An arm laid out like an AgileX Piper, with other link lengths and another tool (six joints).
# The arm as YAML. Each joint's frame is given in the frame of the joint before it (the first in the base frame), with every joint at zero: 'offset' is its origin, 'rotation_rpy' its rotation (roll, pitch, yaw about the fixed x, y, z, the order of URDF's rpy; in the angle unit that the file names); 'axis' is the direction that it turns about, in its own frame. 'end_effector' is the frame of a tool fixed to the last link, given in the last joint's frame.
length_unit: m
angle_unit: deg
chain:
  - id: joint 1
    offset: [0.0, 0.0, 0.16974]
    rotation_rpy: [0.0, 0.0, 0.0]
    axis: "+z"
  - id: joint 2
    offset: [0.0, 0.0, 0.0]
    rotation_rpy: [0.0, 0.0, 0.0]
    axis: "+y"
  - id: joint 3
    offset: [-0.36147, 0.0, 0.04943]
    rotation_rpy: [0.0, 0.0, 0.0]
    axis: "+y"
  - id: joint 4
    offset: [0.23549, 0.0, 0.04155]
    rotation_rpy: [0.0, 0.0, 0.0]
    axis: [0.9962, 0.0, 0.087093]
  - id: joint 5
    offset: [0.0, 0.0, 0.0]
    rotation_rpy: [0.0, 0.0, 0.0]
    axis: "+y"
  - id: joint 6
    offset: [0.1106, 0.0, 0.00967]
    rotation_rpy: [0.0, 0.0, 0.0]
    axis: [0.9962, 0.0, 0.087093]
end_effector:
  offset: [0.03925, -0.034, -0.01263]
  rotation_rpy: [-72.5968, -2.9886, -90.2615]
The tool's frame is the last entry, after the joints.
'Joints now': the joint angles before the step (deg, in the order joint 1, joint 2, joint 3, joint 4, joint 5, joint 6). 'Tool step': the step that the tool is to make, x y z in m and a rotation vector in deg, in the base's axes. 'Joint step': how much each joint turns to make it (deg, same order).
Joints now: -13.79, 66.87, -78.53, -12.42, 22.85, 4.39
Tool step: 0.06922, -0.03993, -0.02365, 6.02, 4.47, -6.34
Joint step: -2.66, 12.80, -8.29, -5.78, 2.59, 10.25
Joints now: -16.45, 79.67, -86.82, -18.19, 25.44, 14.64
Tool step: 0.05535, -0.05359, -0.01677, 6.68, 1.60, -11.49
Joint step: -2.94, 13.58, -14.61, -8.83, 8.00, 14.51
